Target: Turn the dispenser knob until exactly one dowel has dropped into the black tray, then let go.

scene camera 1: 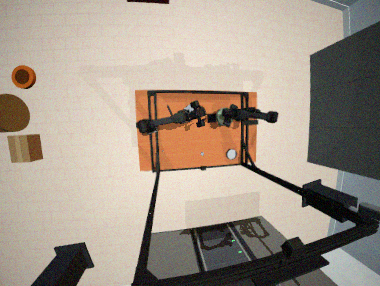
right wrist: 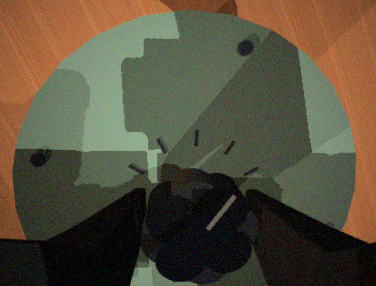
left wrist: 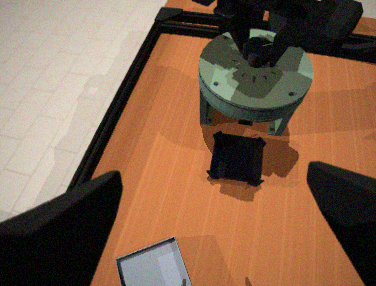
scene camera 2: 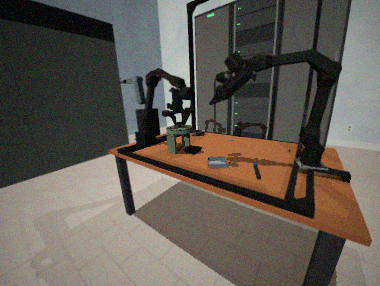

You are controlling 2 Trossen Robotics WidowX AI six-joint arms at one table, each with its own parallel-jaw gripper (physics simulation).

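Frame: origin at the left arm's base, x ahead, y left, z up, level; millimetres.
Seen in the pictures: left gripper, fingertip midpoint: [left wrist: 213,175] [scene camera 2: 212,103]; right gripper, fingertip midpoint: [right wrist: 195,198] [left wrist: 257,59] [scene camera 2: 179,126]; left arm's base, origin of the base link: [scene camera 2: 310,162]; right arm's base, origin of the base link: [scene camera 2: 145,132].
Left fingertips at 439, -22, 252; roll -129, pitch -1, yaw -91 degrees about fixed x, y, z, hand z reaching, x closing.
Observation:
Pixels of each thing's top centre, then the offset from my left fingertips to it, as dx, dy, dz. Level surfaces: height alone.
- dispenser, middle of its top: [right wrist: 193,202] [left wrist: 255,62] [scene camera 2: 179,126] [scene camera 1: 225,116] +223, -86, -137
- black tray, middle of its top: [left wrist: 237,156] [scene camera 2: 192,148] [scene camera 1: 211,118] +136, -65, -260
- small grey open box, middle of its top: [left wrist: 154,280] [scene camera 2: 217,160] -43, +69, -264
- dark pen with a blue end, middle of its top: [scene camera 2: 256,168] -221, +101, -268
- orange table, its level: dz -284
- round white-topped thing, middle of its top: [scene camera 1: 232,154] +236, -477, -252
The dispenser [scene camera 2: 172,142] [left wrist: 220,92] [right wrist: 100,65] is a round pale green drum on legs. Its dark lobed knob [left wrist: 256,59] [right wrist: 185,245] sits on top; its white line points to the upper right in the right wrist view, where several tick marks show. My right gripper [scene camera 2: 182,125] [right wrist: 195,198] is shut on the knob from above. The black tray [scene camera 1: 211,118] [scene camera 2: 192,149] [left wrist: 237,159] lies on the table in front of the dispenser; its inside is too dark to tell whether a dowel lies there. My left gripper [scene camera 2: 214,101] [left wrist: 213,175] is open and empty, high above the table.
A small grey open box [scene camera 2: 218,162] [left wrist: 150,267] and a dark pen with a blue end [scene camera 2: 257,170] lie on the orange table [scene camera 1: 185,150]. A round white-topped thing [scene camera 1: 231,154] lies toward its lower right in scene camera 1. A black frame runs around the table's edges.

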